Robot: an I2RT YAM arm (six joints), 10 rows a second.
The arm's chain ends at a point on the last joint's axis. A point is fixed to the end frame.
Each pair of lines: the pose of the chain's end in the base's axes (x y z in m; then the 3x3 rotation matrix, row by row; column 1 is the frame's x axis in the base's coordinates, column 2 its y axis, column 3 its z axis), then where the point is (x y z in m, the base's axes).
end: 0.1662, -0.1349, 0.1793; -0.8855, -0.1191, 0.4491; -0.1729, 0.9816, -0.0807; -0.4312, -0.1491, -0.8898
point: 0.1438 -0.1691 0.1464
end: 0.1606, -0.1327, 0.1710; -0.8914, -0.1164, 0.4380; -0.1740, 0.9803, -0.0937; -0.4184, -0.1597, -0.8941
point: 0.1376 -0.1672 0.1387
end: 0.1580, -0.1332, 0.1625; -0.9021, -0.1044, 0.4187; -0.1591, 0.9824, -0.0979; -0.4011, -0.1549, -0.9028
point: 0.1338 -0.1673 0.1306
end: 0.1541, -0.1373, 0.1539; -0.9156, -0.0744, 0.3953; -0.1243, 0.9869, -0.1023; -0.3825, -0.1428, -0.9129
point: 0.1281 -0.1702 0.1222
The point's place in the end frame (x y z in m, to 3 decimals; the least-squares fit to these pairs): 0.040 -0.026 0.022
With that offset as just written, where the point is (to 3 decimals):
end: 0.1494, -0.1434, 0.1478; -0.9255, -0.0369, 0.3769; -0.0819, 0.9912, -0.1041; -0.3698, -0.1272, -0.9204
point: 0.122 -0.175 0.116
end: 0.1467, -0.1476, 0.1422; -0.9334, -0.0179, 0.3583; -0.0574, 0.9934, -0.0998; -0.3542, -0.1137, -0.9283
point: 0.118 -0.178 0.111
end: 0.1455, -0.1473, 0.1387; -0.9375, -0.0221, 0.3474; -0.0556, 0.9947, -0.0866; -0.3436, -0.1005, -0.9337
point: 0.116 -0.177 0.107
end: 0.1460, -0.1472, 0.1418; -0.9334, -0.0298, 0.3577; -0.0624, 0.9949, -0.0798; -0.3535, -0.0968, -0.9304
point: 0.117 -0.177 0.110
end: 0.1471, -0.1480, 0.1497; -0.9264, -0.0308, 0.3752; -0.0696, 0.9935, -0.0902; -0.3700, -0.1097, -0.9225
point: 0.119 -0.179 0.117
